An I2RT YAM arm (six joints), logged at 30 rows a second.
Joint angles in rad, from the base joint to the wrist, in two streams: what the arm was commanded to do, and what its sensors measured. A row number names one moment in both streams.
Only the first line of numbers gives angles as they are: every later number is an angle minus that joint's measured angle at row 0.
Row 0, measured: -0.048, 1.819, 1.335, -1.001, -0.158, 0.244
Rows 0 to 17, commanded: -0.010, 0.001, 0.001, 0.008, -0.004, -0.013; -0.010, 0.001, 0.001, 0.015, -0.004, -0.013; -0.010, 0.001, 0.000, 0.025, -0.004, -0.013; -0.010, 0.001, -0.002, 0.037, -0.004, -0.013; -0.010, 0.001, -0.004, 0.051, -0.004, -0.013; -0.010, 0.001, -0.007, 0.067, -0.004, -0.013; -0.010, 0.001, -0.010, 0.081, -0.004, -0.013; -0.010, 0.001, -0.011, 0.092, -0.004, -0.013; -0.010, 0.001, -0.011, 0.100, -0.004, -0.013; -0.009, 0.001, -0.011, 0.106, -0.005, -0.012; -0.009, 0.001, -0.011, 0.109, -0.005, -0.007; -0.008, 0.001, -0.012, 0.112, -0.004, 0.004; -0.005, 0.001, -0.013, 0.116, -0.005, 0.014; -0.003, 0.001, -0.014, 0.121, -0.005, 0.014; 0.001, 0.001, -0.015, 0.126, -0.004, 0.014; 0.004, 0.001, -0.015, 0.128, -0.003, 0.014; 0.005, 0.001, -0.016, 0.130, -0.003, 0.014; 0.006, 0.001, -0.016, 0.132, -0.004, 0.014
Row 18, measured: 0.002, 0.000, -0.004, 0.128, 0.000, 0.001
